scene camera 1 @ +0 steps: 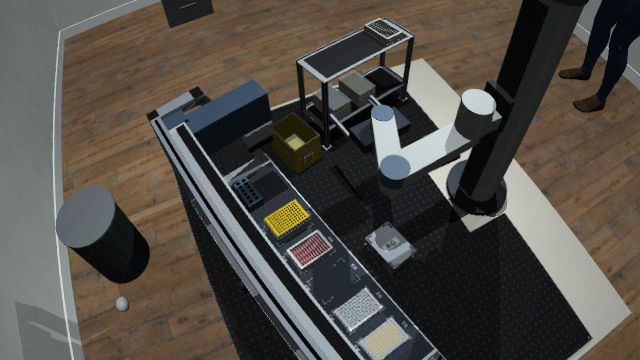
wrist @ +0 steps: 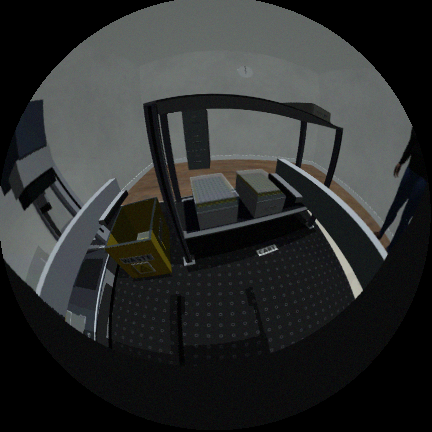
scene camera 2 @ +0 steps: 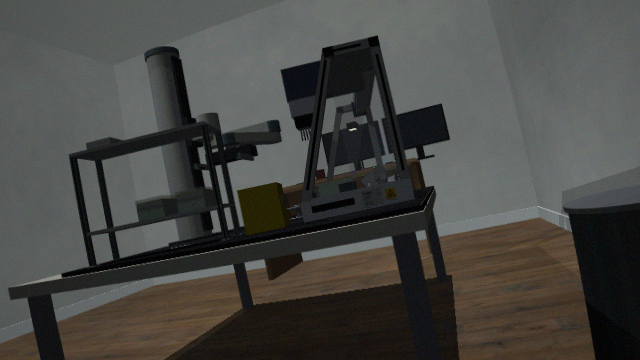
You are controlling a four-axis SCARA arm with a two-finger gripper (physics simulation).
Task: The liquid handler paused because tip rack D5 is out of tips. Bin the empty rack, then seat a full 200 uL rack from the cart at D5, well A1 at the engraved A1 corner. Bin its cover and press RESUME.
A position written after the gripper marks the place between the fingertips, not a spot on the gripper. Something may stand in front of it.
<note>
The gripper [scene camera 1: 351,106] holds nothing.
The gripper is seen too in the wrist view [wrist: 194,171].
</note>
